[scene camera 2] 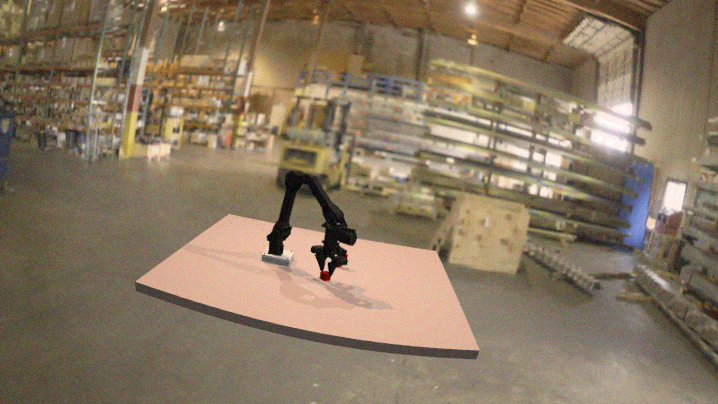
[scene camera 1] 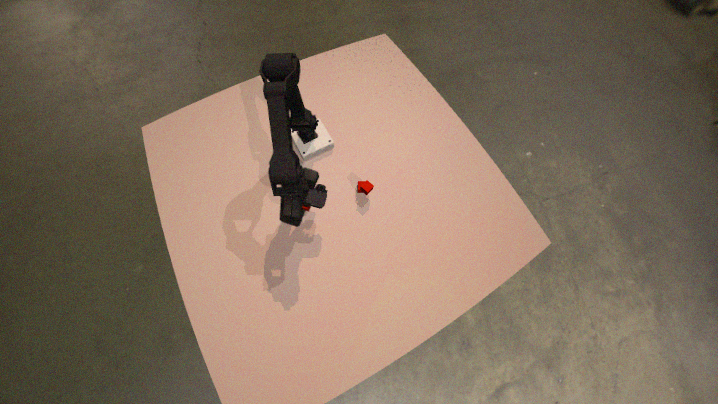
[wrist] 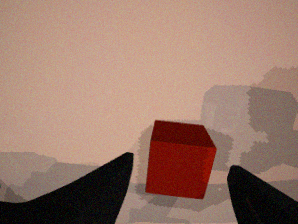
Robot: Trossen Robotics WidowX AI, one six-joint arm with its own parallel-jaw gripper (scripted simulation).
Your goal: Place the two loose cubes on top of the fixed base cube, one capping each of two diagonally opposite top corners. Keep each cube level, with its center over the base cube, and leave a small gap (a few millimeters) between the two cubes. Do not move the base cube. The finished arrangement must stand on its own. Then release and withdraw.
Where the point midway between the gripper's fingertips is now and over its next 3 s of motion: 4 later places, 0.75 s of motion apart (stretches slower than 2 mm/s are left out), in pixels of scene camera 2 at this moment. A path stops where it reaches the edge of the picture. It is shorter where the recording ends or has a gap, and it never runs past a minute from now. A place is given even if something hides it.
My gripper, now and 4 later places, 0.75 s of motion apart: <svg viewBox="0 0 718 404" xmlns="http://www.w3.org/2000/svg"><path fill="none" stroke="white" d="M326 273L325 274L328 259L332 251L337 248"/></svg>
